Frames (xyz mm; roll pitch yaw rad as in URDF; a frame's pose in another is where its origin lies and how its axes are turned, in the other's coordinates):
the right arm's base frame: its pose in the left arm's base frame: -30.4 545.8 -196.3 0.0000 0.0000 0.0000
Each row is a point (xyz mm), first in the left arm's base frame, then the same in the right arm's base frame.
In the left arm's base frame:
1: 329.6 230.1 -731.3
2: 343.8 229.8 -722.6
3: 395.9 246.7 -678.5
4: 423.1 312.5 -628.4
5: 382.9 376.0 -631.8
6: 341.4 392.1 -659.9
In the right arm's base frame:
1: 360.0 -315.7 -535.0
2: 374.2 -316.0 -526.3
3: 426.3 -299.1 -482.2
4: 453.5 -233.3 -432.1
5: 413.3 -169.8 -435.5
6: 371.8 -153.7 -463.6

